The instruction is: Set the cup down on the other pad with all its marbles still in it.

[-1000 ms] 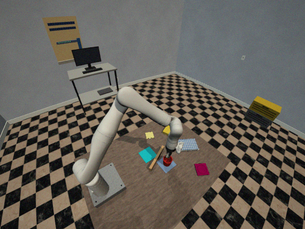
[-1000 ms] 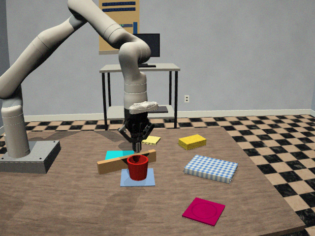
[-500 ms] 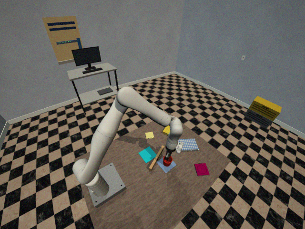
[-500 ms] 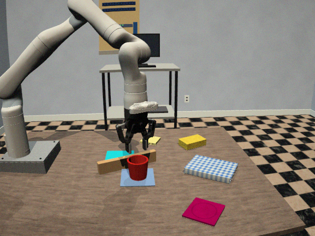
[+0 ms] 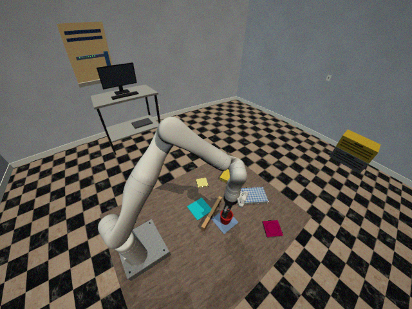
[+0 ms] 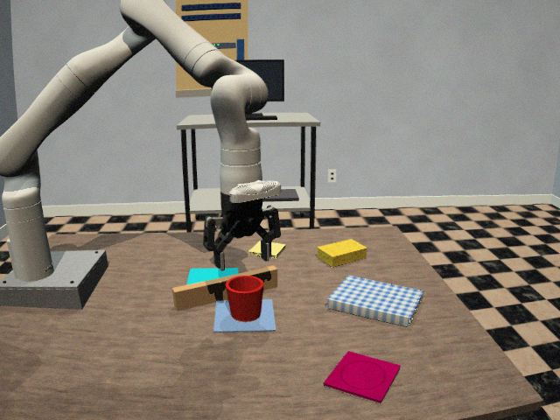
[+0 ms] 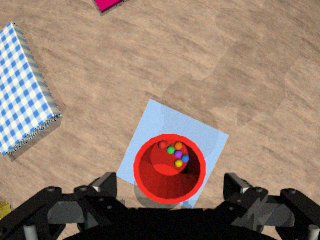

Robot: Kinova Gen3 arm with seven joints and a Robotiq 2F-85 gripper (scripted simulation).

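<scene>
My hand is 10 cm above the red cup. Round my hand: tan wooden rail (4 cm behind, 8 cm to the left, 11 cm below); then yellow block (24 cm ahead, 27 cm to the left, 11 cm below).
</scene>
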